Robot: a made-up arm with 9 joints. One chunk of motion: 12 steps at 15 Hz.
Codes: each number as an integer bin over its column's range. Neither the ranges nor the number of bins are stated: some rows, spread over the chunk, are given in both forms.
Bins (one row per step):
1: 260 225 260 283 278 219 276 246 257
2: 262 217 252 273 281 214 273 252 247
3: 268 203 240 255 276 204 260 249 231
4: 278 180 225 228 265 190 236 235 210
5: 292 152 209 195 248 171 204 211 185
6: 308 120 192 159 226 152 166 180 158
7: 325 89 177 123 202 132 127 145 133
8: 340 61 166 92 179 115 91 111 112
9: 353 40 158 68 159 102 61 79 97
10: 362 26 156 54 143 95 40 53 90
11: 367 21 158 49 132 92 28 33 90
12: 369 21 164 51 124 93 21 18 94
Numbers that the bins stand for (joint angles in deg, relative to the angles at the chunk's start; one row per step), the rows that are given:
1: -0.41 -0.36 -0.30 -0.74 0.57 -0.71 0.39 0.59 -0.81
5: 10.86 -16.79 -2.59 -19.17 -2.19 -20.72 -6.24 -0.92 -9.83
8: 27.77 -37.27 -4.53 -40.74 -8.54 -44.06 -16.63 -5.22 -18.97
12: 37.98 -46.27 -4.62 -49.32 -13.59 -53.23 -23.07 -9.23 -21.23
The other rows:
2: 0.29 -2.16 -0.66 -2.84 0.85 -2.80 0.11 0.85 -2.06
3: 2.40 -5.32 -1.20 -6.60 0.39 -6.97 -1.09 0.72 -4.07
4: 5.93 -10.49 -1.87 -12.26 -0.63 -12.80 -3.29 0.12 -6.70
6: 16.49 -23.99 -3.36 -26.71 -4.21 -28.64 -9.73 -2.25 -13.21
7: 22.48 -30.97 -4.03 -34.24 -6.42 -36.98 -13.32 -3.76 -16.34
9: 32.34 -42.00 -4.89 -45.76 -10.38 -49.48 -19.39 -6.60 -20.85
10: 35.51 -45.15 -4.98 -48.69 -11.85 -52.40 -21.32 -7.72 -21.73
11: 37.28 -46.27 -4.89 -49.74 -12.86 -53.65 -22.42 -8.58 -21.73

